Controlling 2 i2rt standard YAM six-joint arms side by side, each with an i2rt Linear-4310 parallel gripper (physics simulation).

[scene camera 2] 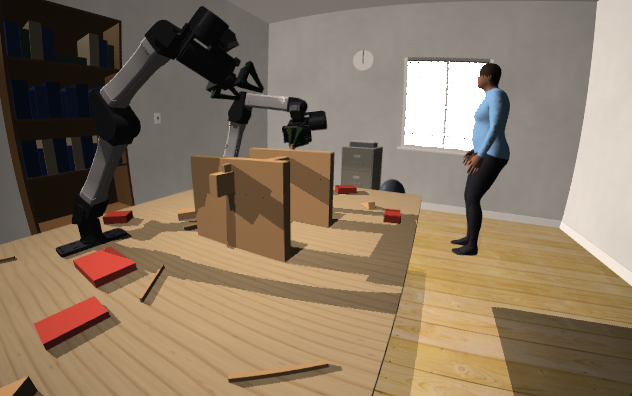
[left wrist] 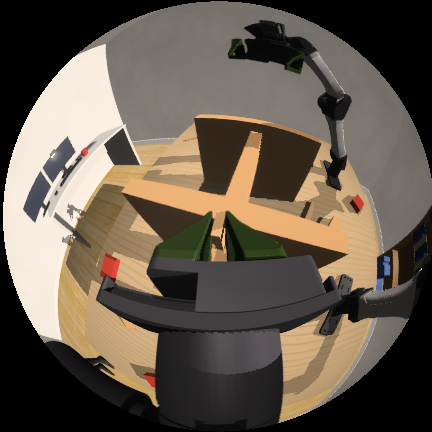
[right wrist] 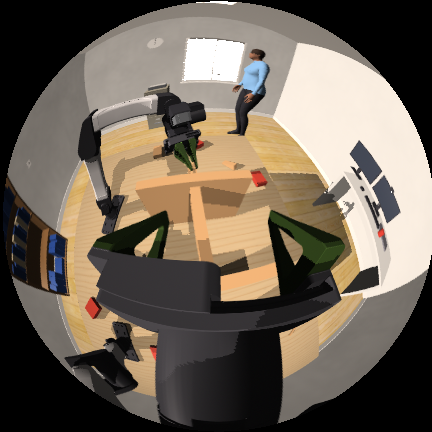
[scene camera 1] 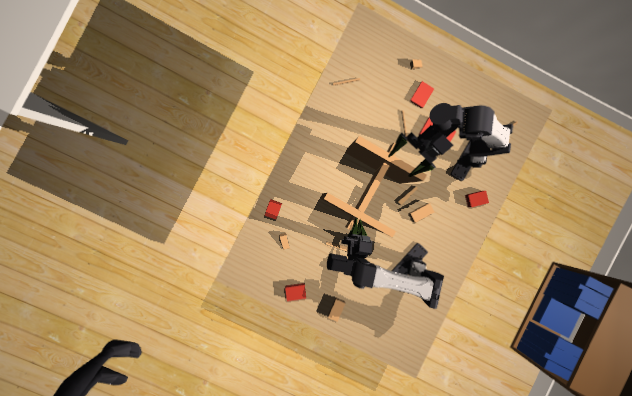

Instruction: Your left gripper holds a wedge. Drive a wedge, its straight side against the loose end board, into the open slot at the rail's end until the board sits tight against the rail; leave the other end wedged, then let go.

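Pixels of known places: left gripper, fingertip midpoint: (scene camera 2: 292,146) (left wrist: 218,216) (right wrist: 194,168) (scene camera 1: 357,218); right gripper, fingertip midpoint: (scene camera 2: 250,94) (left wrist: 255,58) (right wrist: 217,215) (scene camera 1: 398,166); left arm's base, link origin: (left wrist: 337,304) (right wrist: 112,214) (scene camera 1: 409,261); right arm's base, link origin: (scene camera 2: 93,242) (left wrist: 331,174) (right wrist: 125,342) (scene camera 1: 465,160).
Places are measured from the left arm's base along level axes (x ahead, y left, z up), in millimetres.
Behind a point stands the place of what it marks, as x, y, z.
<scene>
My left gripper (scene camera 1: 357,220) @[392, 39, 249] (scene camera 2: 292,145) @[392, 39, 249] (left wrist: 218,216) @[392, 39, 249] (right wrist: 194,168) @[392, 39, 249] is shut on a thin wooden wedge (left wrist: 218,223) @[387, 47, 255] at the rail's end, just outside the near end board (scene camera 1: 370,219) @[351, 5, 237] (scene camera 2: 312,172) @[491, 30, 173] (left wrist: 165,195) @[465, 41, 237] (right wrist: 165,197) @[316, -12, 181]. The fingers hide most of the wedge and the slot. The rail (scene camera 1: 370,195) @[412, -68, 217] (left wrist: 243,175) @[409, -52, 217] (right wrist: 198,220) @[418, -90, 217] runs to the other end board (scene camera 1: 372,147) @[540, -208, 237] (scene camera 2: 255,200) @[534, -224, 143] (left wrist: 225,155) @[526, -196, 121], where a wedge (scene camera 2: 227,167) @[465, -254, 218] sticks up from the rail's end. A gap at the near board cannot be made out. My right gripper (scene camera 1: 400,165) @[445, -167, 398] (scene camera 2: 237,92) (right wrist: 217,215) @[445, -167, 398] is open and empty above the other board.
Red blocks (scene camera 1: 422,94) @[520, -640, 14] (scene camera 1: 273,209) @[669, 262, 24] (scene camera 1: 295,292) @[323, 481, 27] (scene camera 1: 478,199) @[-32, -453, 27] lie around the assembly. A wooden block (scene camera 1: 421,213) @[128, -211, 25] and thin sticks (scene camera 1: 345,81) (scene camera 2: 152,283) lie on the table. A person (scene camera 2: 491,135) stands beyond the table.
</scene>
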